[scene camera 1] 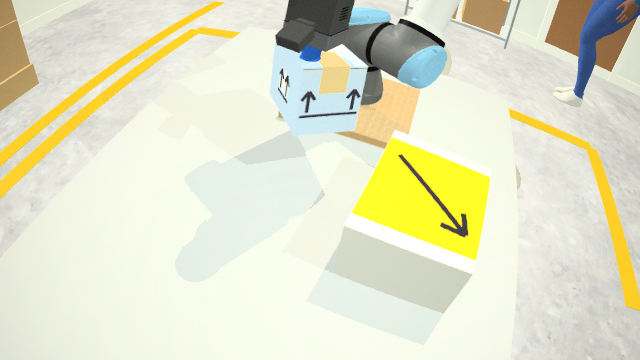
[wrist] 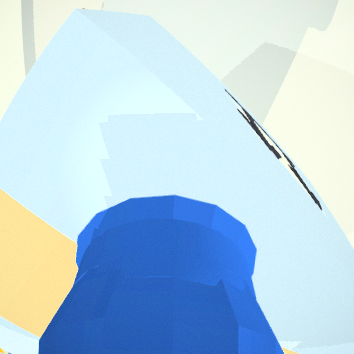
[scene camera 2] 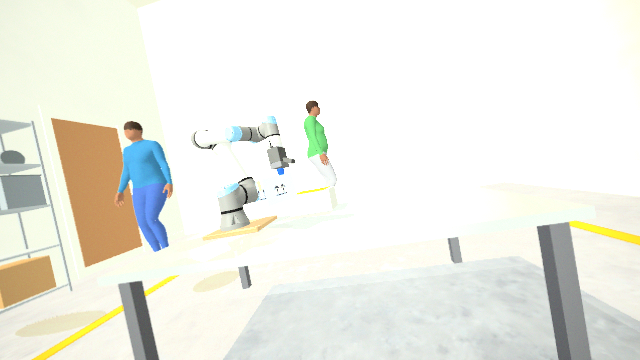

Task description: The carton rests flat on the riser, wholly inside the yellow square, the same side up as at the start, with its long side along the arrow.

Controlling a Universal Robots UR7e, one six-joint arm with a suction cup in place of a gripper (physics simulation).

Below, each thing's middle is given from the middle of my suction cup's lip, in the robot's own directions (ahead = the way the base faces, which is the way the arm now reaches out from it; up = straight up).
Now: suction cup 80 mm above the carton [scene camera 1: 319, 97], 40 mm past it and 10 mm to the left of it. From my suction cup the other things lie so: riser [scene camera 1: 414, 233]: 260 mm to the left, 200 mm below, 40 mm ahead.
